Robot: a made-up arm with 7 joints.
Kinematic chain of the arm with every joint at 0, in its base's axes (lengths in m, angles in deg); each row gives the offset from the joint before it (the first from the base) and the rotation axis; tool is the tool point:
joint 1: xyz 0 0 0.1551 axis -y
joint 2: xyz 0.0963 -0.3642 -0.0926 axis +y
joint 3: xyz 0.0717 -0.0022 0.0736 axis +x
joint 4: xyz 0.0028 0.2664 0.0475 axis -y
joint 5: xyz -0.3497 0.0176 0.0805 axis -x
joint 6: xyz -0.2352 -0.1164 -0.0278 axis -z
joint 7: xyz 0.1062 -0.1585 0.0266 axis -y
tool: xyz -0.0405 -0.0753 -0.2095
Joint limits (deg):
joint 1: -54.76..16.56
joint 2: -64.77..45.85
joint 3: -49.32..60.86
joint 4: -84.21..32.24
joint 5: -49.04..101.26
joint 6: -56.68..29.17
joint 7: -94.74..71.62
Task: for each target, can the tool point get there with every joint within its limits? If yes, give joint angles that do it. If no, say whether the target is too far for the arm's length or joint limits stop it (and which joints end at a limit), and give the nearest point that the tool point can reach.
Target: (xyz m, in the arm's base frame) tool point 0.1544 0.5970 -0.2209
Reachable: no: joint limits stop it (at a limit: joint 1, joint 2, joint 3, joint 5, joint 7) | nearest point 0.2310 0.5189 -0.2337 | short by 0.110 m
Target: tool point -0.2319 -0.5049 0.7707
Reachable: yes | joints -12.42 -24.67 6.11 -68.61 6.33 5.53 -57.29
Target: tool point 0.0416 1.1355 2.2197
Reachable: no: too far | nearest point 0.0868 0.2217 0.9745 | short by 1.545 m
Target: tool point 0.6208 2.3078 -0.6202
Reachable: no: too far | nearest point 0.3322 0.5577 -0.2597 | short by 1.810 m
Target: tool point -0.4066 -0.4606 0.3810
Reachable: yes | joints -48.30 -14.57 -25.86 20.37 7.80 -21.25 -79.24
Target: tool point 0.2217 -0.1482 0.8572
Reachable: yes | joints 3.92 3.19 -20.41 -74.70 29.03 -8.00 -73.30
